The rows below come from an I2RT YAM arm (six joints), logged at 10 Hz.
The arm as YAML. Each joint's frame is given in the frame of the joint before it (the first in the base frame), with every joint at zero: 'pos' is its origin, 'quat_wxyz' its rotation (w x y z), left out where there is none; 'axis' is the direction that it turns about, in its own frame. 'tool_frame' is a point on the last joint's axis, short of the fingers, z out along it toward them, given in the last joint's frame.
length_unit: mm
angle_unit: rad
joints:
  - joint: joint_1
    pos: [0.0, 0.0, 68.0]
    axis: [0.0, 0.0, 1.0]
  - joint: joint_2
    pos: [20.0, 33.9, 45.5]
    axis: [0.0, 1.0, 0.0]
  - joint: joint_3
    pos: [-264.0, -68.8, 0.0]
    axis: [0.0, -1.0, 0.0]
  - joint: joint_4
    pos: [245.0, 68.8, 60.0]
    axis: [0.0, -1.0, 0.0]
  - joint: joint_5
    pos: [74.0, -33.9, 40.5]
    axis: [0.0, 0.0, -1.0]
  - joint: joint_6
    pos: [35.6, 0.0, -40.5]
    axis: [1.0, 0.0, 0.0]
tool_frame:
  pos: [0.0, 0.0, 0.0]
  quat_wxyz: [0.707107, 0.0, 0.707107, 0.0]
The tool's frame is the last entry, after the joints.
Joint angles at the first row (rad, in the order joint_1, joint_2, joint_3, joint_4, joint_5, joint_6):
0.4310 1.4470 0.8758 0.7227 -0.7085 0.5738
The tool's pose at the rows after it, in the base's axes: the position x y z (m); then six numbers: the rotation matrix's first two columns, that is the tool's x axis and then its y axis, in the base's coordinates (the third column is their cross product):
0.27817 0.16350 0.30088 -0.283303 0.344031 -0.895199 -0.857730 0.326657 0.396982
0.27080 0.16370 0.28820 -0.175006 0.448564 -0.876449 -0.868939 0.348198 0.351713
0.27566 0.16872 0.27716 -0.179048 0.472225 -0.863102 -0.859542 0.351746 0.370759
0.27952 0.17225 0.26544 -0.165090 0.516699 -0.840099 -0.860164 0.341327 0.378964
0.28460 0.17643 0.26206 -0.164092 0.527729 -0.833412 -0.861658 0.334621 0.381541
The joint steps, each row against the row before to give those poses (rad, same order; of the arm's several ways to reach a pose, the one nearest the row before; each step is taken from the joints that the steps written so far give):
0.0348 0.0155 -0.0651 0.1835 0.0727 -0.0032
0.0204 0.0414 -0.0825 0.2623 0.0989 0.0198
0.0098 0.0562 -0.0039 0.0697 0.0328 0.0181
0.0069 0.0710 -0.0085 0.1282 0.0313 0.0324
0.0043 0.0387 0.0190 0.0326 0.0069 0.0095

